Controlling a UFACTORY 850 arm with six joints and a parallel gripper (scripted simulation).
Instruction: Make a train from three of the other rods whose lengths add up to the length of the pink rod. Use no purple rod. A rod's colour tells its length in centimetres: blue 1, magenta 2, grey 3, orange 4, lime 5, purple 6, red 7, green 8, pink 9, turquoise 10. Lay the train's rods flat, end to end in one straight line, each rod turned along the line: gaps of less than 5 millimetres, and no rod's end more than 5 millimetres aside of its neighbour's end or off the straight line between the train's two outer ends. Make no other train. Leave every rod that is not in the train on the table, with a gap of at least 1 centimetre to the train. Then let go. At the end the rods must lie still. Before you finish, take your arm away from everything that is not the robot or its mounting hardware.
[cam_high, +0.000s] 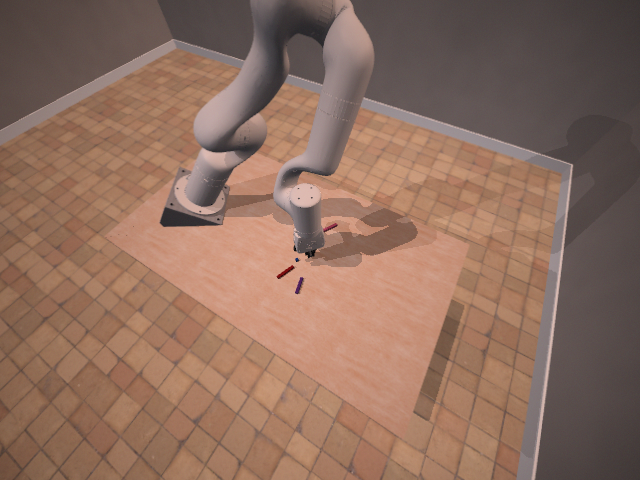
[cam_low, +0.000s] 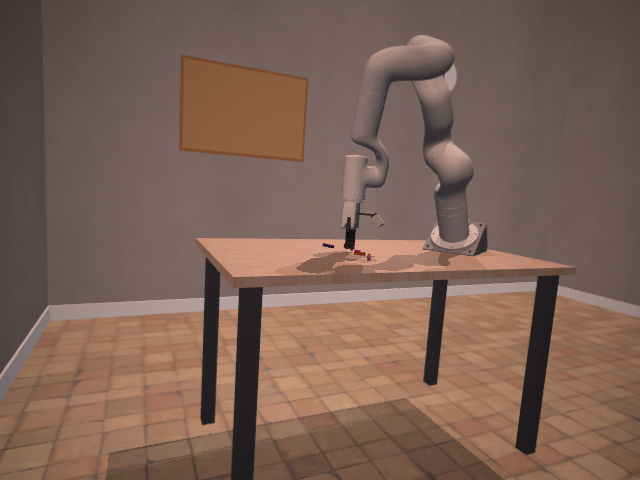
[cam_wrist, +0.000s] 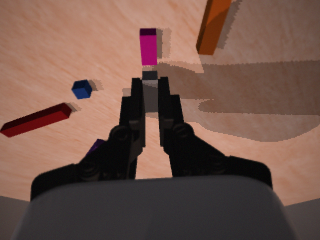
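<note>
My hand is 2 cm above the grey rod. Round my hand: blue rod: 5 cm to the right, 3 cm below, 3 cm behind; magenta rod: 3 cm below, 3 cm behind, 2 cm to the left; orange rod: 6 cm to the left, 3 cm below, 2 cm behind.
</note>
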